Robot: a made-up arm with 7 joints. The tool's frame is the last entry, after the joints.
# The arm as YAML. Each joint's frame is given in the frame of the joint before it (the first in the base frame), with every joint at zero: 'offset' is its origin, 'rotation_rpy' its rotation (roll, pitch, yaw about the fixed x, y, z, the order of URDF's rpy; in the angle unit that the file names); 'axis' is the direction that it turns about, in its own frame. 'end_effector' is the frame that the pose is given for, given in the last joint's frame.
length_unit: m
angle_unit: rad
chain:
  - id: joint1
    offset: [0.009, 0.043, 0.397]
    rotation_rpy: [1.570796, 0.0, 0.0]
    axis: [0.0, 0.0, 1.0]
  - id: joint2
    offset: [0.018, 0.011, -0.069]
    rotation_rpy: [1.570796, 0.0, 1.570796]
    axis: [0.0, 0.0, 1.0]
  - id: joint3
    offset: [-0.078, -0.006, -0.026]
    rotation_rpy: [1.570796, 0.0, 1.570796]
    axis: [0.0, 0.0, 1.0]
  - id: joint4
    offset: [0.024, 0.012, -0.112]
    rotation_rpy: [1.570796, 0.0, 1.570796]
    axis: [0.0, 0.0, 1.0]
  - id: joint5
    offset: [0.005, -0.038, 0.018]
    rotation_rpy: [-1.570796, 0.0, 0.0]
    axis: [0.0, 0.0, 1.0]
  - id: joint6
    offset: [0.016, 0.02, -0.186]
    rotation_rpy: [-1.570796, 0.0, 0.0]
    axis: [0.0, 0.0, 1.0]
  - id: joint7
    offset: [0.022, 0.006, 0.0]
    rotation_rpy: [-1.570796, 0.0, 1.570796]
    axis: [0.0, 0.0, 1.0]
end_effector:
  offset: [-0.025, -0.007, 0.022]
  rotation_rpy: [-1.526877, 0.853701, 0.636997]
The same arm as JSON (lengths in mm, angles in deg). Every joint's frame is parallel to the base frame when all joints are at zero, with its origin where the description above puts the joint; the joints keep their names.
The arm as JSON. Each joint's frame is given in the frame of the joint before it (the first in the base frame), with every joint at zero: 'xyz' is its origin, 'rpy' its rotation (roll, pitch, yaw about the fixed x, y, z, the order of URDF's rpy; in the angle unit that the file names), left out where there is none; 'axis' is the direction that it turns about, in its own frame. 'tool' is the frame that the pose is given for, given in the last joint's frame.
{"units": {"length": "mm", "angle": "deg"}, "joints": [{"name": "joint1", "type": "revolute", "origin": {"xyz": [9.0, 43.0, 397.0]}, "axis": "-y"}, {"name": "joint2", "type": "revolute", "origin": {"xyz": [18.0, 69.0, 11.0]}, "axis": "+x"}, {"name": "joint3", "type": "revolute", "origin": {"xyz": [-26.0, 6.0, -78.0]}, "axis": "+z"}, {"name": "joint4", "type": "revolute", "origin": {"xyz": [12.0, -24.0, -112.0]}, "axis": "-y"}, {"name": "joint5", "type": "revolute", "origin": {"xyz": [5.0, -18.0, -38.0]}, "axis": "+z"}, {"name": "joint6", "type": "revolute", "origin": {"xyz": [16.0, 20.0, -186.0]}, "axis": "+y"}, {"name": "joint7", "type": "revolute", "origin": {"xyz": [22.0, 0.0, -6.0]}, "axis": "-x"}], "tool": {"origin": {"xyz": [-22.0, 7.0, 25.0], "rpy": [48.05, 31.89, -27.41]}}}
